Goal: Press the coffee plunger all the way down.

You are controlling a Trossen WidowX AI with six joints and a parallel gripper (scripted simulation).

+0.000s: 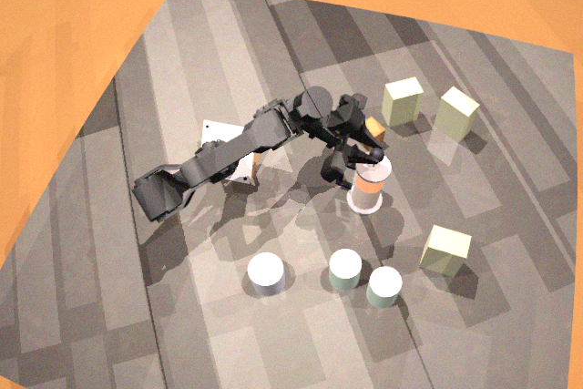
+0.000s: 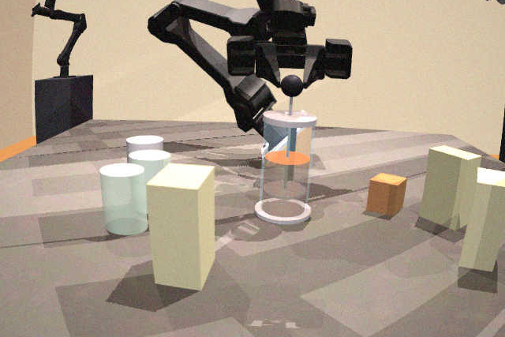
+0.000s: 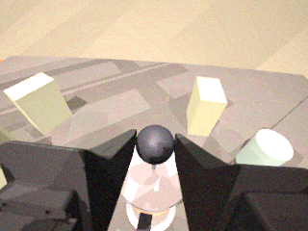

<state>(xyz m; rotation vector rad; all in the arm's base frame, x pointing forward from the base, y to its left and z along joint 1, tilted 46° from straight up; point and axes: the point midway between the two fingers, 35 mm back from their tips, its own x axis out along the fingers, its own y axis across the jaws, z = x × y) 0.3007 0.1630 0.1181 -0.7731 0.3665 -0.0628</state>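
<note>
Right now the coffee press is 30 mm behind my gripper tip and 90 mm below it. The rest, counted from my gripper tip: orange cube: 60 mm behind, 160 mm to the left, 160 mm below.
</note>
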